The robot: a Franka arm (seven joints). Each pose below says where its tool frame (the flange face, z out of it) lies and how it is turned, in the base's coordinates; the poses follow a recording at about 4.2 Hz.
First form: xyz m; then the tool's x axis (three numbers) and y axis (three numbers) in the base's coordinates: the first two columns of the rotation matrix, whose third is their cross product.
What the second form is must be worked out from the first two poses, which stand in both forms.
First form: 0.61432 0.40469 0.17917 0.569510 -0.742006 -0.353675 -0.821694 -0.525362 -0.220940
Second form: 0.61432 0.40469 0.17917 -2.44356 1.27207 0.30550
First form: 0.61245 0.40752 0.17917 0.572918 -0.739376 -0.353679 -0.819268 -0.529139 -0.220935
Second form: 0.61245 0.40752 0.17917 -2.44682 1.26661 0.30675
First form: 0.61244 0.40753 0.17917 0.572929 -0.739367 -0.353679 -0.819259 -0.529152 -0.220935
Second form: 0.61244 0.40753 0.17917 -2.44683 1.26659 0.30675
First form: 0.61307 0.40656 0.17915 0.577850 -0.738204 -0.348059 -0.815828 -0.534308 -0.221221
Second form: 0.61307 0.40656 0.17915 -2.45390 1.26141 0.30092
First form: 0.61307 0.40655 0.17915 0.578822 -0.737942 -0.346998 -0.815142 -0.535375 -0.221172
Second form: 0.61307 0.40655 0.17915 -2.45536 1.26037 0.29991
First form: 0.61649 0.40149 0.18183 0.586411 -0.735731 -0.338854 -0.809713 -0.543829 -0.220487
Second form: 0.61649 0.40149 0.18183 -2.46698 1.25213 0.29241
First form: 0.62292 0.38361 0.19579 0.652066 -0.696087 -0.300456 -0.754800 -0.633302 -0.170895
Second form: 0.62292 0.38361 0.19579 -2.59108 1.16615 0.29882
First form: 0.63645 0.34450 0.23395 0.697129 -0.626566 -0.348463 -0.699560 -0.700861 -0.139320
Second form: 0.63645 0.34450 0.23395 -2.64648 1.05554 0.40227
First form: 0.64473 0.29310 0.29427 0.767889 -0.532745 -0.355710 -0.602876 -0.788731 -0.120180
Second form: 0.64473 0.29310 0.29427 -2.73576 0.89187 0.44942
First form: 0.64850 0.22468 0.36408 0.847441 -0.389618 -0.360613 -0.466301 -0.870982 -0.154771
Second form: 0.64850 0.22468 0.36408 -2.78839 0.65599 0.47089
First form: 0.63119 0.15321 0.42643 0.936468 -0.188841 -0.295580 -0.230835 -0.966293 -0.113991
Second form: 0.63119 0.15321 0.42643 -2.94601 0.32103 0.42812
